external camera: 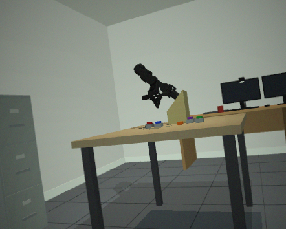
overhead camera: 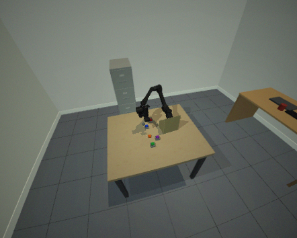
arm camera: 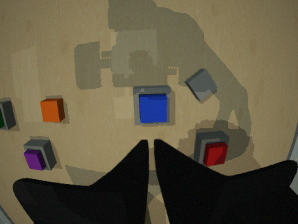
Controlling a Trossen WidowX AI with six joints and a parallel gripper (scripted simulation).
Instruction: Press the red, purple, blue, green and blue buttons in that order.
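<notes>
Now: gripper tip 10 mm to the left of the blue button and 90 mm above it. Also, from my gripper tip: grey block (20 mm ahead, 80 mm to the right, 120 mm below); then green button (270 mm to the left, 90 mm below); then purple button (80 mm behind, 200 mm to the left, 90 mm below).
</notes>
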